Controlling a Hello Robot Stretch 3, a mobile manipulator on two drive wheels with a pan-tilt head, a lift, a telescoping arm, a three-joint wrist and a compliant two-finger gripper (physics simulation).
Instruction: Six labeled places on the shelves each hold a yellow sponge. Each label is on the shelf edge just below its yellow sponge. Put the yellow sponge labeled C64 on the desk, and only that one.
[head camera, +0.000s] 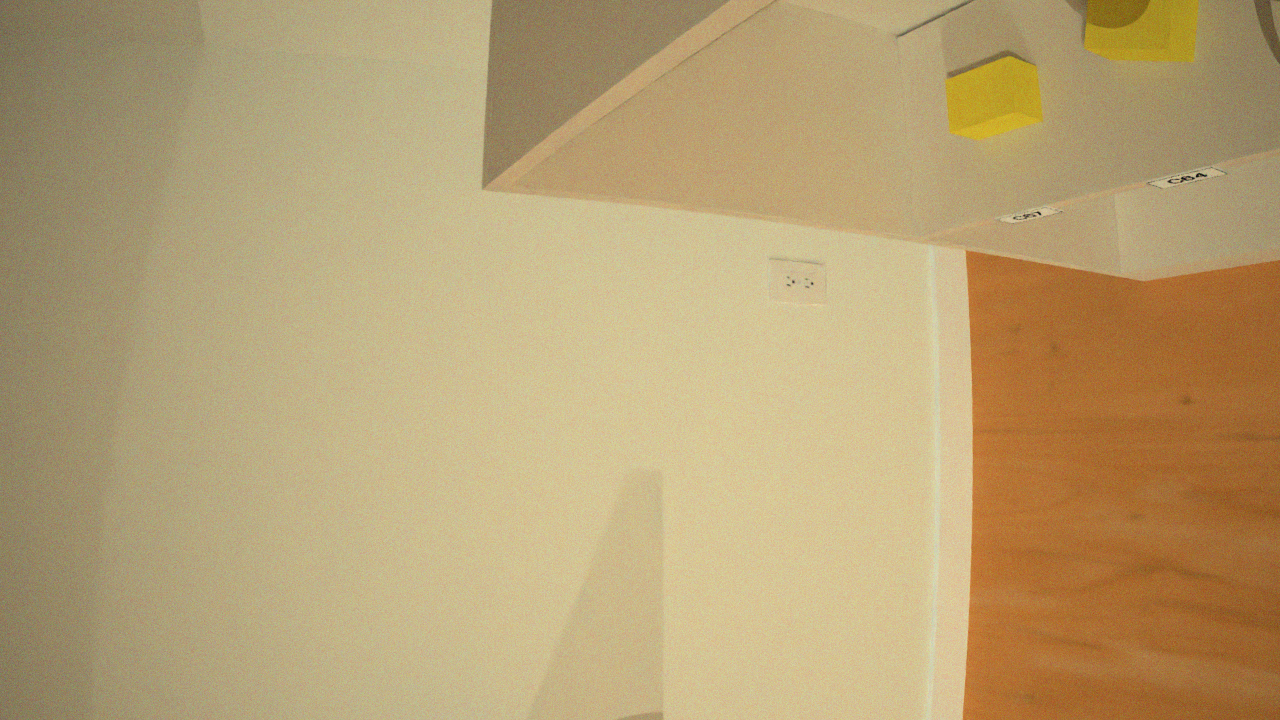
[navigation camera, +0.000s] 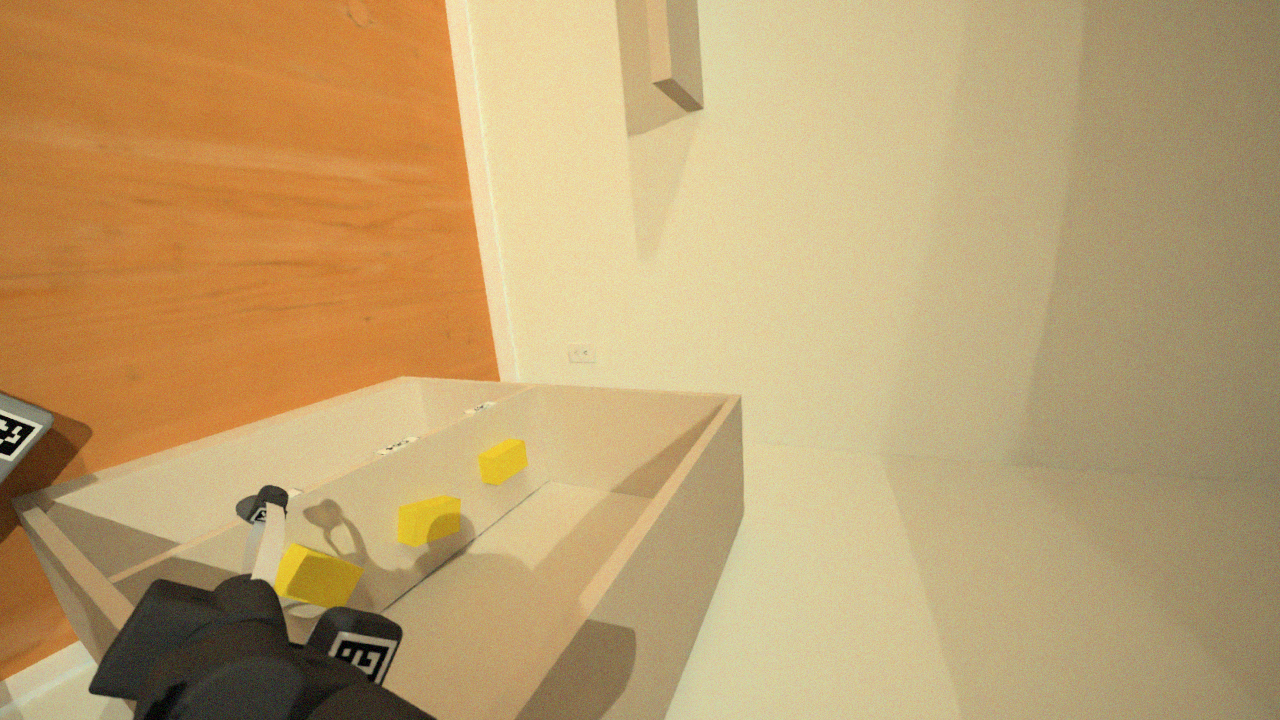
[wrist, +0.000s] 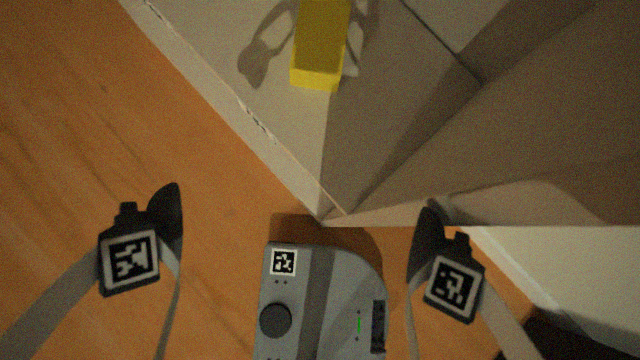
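The C64 yellow sponge (head camera: 1141, 40) (navigation camera: 429, 521) lies above its C64 label (head camera: 1186, 177) (navigation camera: 396, 445), partly cut off at the head view's top. The C67 sponge (head camera: 995, 98) (navigation camera: 503, 461) lies on its other side, above the C67 label (head camera: 1029, 214) (navigation camera: 480, 407). A third sponge (navigation camera: 317, 575) (wrist: 320, 45) lies nearer the gripper; its label is unreadable. My gripper (navigation camera: 312, 573) (wrist: 299, 222) is open and empty, outside the shelf's near end, its fingers framing the third sponge in the navigation view. The desk cannot be made out for certain.
The beige shelf unit (head camera: 554, 107) (navigation camera: 707, 501) (wrist: 500, 145) has a side panel and front edges close to the gripper. My grey base (wrist: 320, 305) (navigation camera: 22, 434) is on the wood floor (wrist: 75, 125) below. A beige board end (navigation camera: 675, 53) stands by the wall with an outlet (head camera: 796, 281) (navigation camera: 581, 353).
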